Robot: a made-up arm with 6 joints. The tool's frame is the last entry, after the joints. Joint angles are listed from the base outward.
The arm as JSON. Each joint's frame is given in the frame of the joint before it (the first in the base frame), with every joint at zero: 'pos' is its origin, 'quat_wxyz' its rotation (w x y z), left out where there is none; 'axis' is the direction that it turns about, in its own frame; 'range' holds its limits. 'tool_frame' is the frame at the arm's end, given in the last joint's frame.
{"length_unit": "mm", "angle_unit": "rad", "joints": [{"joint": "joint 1", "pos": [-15.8, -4.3, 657.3], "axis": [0.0, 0.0, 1.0], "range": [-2.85, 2.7]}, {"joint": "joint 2", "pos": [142.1, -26.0, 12.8], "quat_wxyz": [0.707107, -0.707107, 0.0, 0.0], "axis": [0.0, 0.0, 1.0], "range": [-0.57, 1.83]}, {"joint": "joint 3", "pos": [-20.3, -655.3, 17.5], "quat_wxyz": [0.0, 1.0, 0.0, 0.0], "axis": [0.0, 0.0, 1.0], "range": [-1.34, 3.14]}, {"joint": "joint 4", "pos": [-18.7, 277.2, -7.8], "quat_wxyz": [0.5, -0.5, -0.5, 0.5], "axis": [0.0, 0.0, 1.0], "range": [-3.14, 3.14]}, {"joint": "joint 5", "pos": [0.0, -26.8, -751.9], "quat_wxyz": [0.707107, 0.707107, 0.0, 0.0], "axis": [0.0, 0.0, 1.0], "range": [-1.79, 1.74]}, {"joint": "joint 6", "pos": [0.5, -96.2, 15.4], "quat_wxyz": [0.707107, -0.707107, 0.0, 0.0], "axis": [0.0, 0.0, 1.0], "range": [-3.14, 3.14]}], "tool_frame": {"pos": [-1.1, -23.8, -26.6], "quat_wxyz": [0.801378, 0.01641, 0.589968, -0.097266]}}
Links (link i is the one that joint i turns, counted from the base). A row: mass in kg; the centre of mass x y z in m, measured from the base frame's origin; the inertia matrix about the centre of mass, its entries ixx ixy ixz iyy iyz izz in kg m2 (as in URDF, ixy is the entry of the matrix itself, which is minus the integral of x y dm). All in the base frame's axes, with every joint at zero. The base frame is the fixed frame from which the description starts. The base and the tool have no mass.
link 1: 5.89; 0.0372 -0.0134 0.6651; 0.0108 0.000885 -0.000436 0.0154 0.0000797 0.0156
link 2: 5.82; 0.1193 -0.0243 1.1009; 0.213 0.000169 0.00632 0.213 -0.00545 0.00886
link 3: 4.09; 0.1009 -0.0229 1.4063; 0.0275 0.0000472 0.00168 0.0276 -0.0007 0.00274
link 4: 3.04; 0.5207 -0.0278 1.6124; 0.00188 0.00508 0 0.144 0 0.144
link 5: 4.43; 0.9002 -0.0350 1.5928; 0.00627 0.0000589 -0.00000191 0.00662 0 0.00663
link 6: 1.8; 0.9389 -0.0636 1.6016; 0.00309 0 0 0.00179 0 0.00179
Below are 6 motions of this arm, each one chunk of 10 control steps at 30 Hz.
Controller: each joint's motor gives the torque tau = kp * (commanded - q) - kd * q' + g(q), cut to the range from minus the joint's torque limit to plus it. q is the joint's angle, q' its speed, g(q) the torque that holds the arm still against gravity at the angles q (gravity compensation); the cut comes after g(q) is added. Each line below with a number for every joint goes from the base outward.
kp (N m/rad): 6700 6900 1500 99 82 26
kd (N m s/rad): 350 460 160 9.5 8.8 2.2
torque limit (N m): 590 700 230 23 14 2
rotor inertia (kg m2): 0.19 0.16 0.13 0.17 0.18 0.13
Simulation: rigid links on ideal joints. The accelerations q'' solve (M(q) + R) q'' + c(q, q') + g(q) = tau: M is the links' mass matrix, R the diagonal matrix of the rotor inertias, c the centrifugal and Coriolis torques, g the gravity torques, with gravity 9.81 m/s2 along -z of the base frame. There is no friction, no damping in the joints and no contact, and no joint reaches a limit. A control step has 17 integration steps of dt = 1/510 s. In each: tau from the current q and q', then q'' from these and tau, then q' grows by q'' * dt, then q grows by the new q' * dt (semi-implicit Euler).
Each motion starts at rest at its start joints. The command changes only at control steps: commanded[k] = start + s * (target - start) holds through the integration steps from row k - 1 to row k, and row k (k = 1, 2, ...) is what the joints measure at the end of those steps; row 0 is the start. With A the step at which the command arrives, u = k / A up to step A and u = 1 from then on. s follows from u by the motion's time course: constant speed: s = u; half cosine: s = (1 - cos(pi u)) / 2; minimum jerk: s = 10 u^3 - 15 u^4 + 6 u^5; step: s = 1 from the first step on.
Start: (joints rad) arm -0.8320 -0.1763 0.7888 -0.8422 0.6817 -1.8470
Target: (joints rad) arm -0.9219 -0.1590 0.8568 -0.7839 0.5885 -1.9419
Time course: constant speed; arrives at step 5
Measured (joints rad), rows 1 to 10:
1: -0.8406 -0.1747 0.7919 -0.8408 0.6771 -1.8489
2: -0.8537 -0.1721 0.7975 -0.8364 0.6687 -1.8547
3: -0.8691 -0.1690 0.8051 -0.8296 0.6572 -1.8647
4: -0.8857 -0.1657 0.8143 -0.8210 0.6435 -1.8786
5: -0.9030 -0.1624 0.8248 -0.8112 0.6283 -1.8955
6: -0.9120 -0.1608 0.8332 -0.8020 0.6167 -1.9126
7: -0.9167 -0.1601 0.8398 -0.7952 0.6084 -1.9271
8: -0.9192 -0.1600 0.8451 -0.7904 0.6027 -1.9378
9: -0.9205 -0.1601 0.8491 -0.7872 0.5990 -1.9448
10: -0.9212 -0.1602 0.8521 -0.7851 0.5966 -1.9484

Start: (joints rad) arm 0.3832 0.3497 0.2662 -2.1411 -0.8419 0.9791
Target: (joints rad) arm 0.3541 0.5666 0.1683 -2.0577 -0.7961 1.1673
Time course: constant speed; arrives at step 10
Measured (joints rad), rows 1 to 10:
1: 0.3825 0.3543 0.2694 -2.1423 -0.8459 0.9807
2: 0.3807 0.3644 0.2718 -2.1449 -0.8520 0.9862
3: 0.3783 0.3793 0.2710 -2.1462 -0.8563 0.9963
4: 0.3754 0.3980 0.2665 -2.1440 -0.8568 1.0105
5: 0.3724 0.4192 0.2587 -2.1382 -0.8533 1.0279
6: 0.3693 0.4419 0.2482 -2.1294 -0.8466 1.0473
7: 0.3662 0.4652 0.2362 -2.1186 -0.8380 1.0679
8: 0.3632 0.4887 0.2235 -2.1068 -0.8285 1.0887
9: 0.3602 0.5120 0.2107 -2.0949 -0.8192 1.1093
10: 0.3572 0.5348 0.1984 -2.0834 -0.8106 1.1295

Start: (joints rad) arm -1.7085 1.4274 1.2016 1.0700 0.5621 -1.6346
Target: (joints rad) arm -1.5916 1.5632 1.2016 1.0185 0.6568 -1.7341
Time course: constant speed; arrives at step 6
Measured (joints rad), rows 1 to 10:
1: -1.7059 1.4325 1.2074 1.0639 0.5622 -1.6353
2: -1.6980 1.4429 1.2145 1.0523 0.5646 -1.6380
3: -1.6842 1.4581 1.2200 1.0400 0.5708 -1.6439
4: -1.6655 1.4771 1.2227 1.0299 0.5811 -1.6536
5: -1.6434 1.4990 1.2226 1.0230 0.5951 -1.6671
6: -1.6198 1.5225 1.2202 1.0187 0.6114 -1.6838
7: -1.5985 1.5419 1.2107 1.0221 0.6283 -1.7021
8: -1.5833 1.5562 1.1995 1.0315 0.6428 -1.7197
9: -1.5751 1.5655 1.1900 1.0413 0.6533 -1.7346
10: -1.5733 1.5706 1.1838 1.0473 0.6594 -1.7452

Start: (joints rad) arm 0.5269 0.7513 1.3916 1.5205 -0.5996 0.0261
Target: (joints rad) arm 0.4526 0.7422 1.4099 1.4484 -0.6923 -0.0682
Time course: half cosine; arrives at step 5
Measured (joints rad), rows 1 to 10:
1: 0.5251 0.7512 1.3917 1.5205 -0.5990 0.0255
2: 0.5177 0.7508 1.3920 1.5189 -0.5986 0.0224
3: 0.5030 0.7499 1.3932 1.5123 -0.6028 0.0143
4: 0.4838 0.7484 1.3952 1.4991 -0.6157 0.0001
5: 0.4661 0.7466 1.3982 1.4814 -0.6369 -0.0186
6: 0.4549 0.7447 1.4015 1.4647 -0.6606 -0.0384
7: 0.4502 0.7431 1.4047 1.4535 -0.6793 -0.0557
8: 0.4494 0.7420 1.4073 1.4484 -0.6905 -0.0685
9: 0.4503 0.7413 1.4093 1.4473 -0.6953 -0.0761
10: 0.4514 0.7409 1.4106 1.4480 -0.6962 -0.0793

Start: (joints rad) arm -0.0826 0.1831 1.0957 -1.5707 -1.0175 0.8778
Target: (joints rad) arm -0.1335 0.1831 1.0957 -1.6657 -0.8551 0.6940
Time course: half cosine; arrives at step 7
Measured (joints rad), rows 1 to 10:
1: -0.0837 0.1831 1.0957 -1.5720 -1.0167 0.8769
2: -0.0876 0.1831 1.0957 -1.5765 -1.0124 0.8724
3: -0.0945 0.1831 1.0957 -1.5851 -1.0018 0.8614
4: -0.1036 0.1831 1.0958 -1.5974 -0.9838 0.8419
5: -0.1134 0.1830 1.0958 -1.6118 -0.9600 0.8145
6: -0.1220 0.1831 1.0958 -1.6261 -0.9336 0.7822
7: -0.1279 0.1831 1.0957 -1.6380 -0.9090 0.7499
8: -0.1309 0.1831 1.0956 -1.6467 -0.8897 0.7224
9: -0.1323 0.1832 1.0956 -1.6528 -0.8766 0.7022
10: -0.1330 0.1832 1.0955 -1.6571 -0.8682 0.6893

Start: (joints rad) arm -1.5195 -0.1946 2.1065 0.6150 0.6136 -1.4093
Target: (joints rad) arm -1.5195 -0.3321 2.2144 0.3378 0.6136 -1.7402
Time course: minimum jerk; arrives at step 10
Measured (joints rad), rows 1 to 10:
1: -1.5195 -0.1948 2.1064 0.6145 0.6134 -1.4096
2: -1.5196 -0.1965 2.1059 0.6111 0.6120 -1.4119
3: -1.5196 -0.2013 2.1054 0.6009 0.6082 -1.4197
4: -1.5197 -0.2110 2.1064 0.5812 0.6016 -1.4370
5: -1.5197 -0.2260 2.1107 0.5514 0.5935 -1.4663
6: -1.5196 -0.2456 2.1197 0.5138 0.5864 -1.5075
7: -1.5195 -0.2680 2.1338 0.4732 0.5829 -1.5576
8: -1.5193 -0.2903 2.1522 0.4352 0.5853 -1.6111
9: -1.5192 -0.3097 2.1726 0.4048 0.5940 -1.6613
10: -1.5193 -0.3241 2.1923 0.3841 0.6074 -1.7025

